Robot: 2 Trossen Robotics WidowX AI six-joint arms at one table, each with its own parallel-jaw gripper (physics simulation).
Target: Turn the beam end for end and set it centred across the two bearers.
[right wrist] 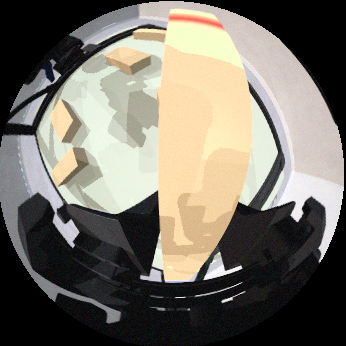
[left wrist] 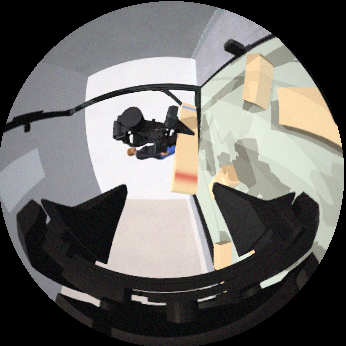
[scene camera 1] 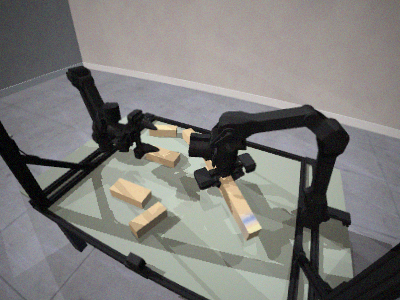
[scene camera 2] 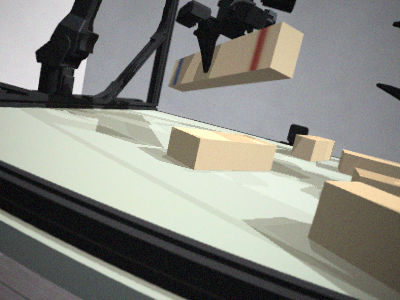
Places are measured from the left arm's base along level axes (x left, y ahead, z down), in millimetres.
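Pixels of known places: left gripper, between the fingertips: [left wrist: 169,187] [scene camera 1: 158,140] [scene camera 2: 385,54]; right gripper, between the fingertips: [right wrist: 185,191] [left wrist: 191,137] [scene camera 1: 223,184] [scene camera 2: 215,76]; left arm's base, origin of its link: [scene camera 1: 106,148]; right arm's base, origin of its link: [scene camera 1: 308,221] [scene camera 2: 53,95].
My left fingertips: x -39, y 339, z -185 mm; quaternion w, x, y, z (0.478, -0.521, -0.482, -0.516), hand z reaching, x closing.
Note:
Ahead of a thing's pixels: the offset from my left fingertips to its top centre. "spot": to the spot under its first point. Level surfaces: height alone.
The long wooden beam [scene camera 1: 237,197] [scene camera 2: 232,57] [left wrist: 188,155] [right wrist: 200,120] hangs above the table, its blue-striped end toward the front right in scene camera 1. A red stripe shows near the other end in the other views. My right gripper [scene camera 1: 225,175] [right wrist: 185,191] is shut on it near the middle. My left gripper [scene camera 1: 154,138] [left wrist: 169,187] is open and empty at the left, beside a block @[dy -66, dx +115, dz +166 mm] [scene camera 1: 163,158]. Two blocks @[dy -60, dx -126, dz +166 mm] [scene camera 1: 130,193] @[dy +68, dx -193, dz +160 mm] [scene camera 1: 148,220] lie at the front left, another block @[dy -176, dx +293, dz +160 mm] [scene camera 1: 163,131] farther back. I cannot tell which two blocks are the bearers.
The pale green table @[dz +204 mm] [scene camera 1: 195,240] has a black rail frame [scene camera 2: 150,245] around it. In scene camera 2 a block @[dy +178, dx +119, dz +166 mm] [scene camera 2: 232,154] lies below the beam; more blocks [scene camera 2: 312,148] @[spot: dy +17, dx +311, dz +166 mm] [scene camera 2: 365,212] lie to the right. A small black box [scene camera 1: 136,260] sits on the front rail.

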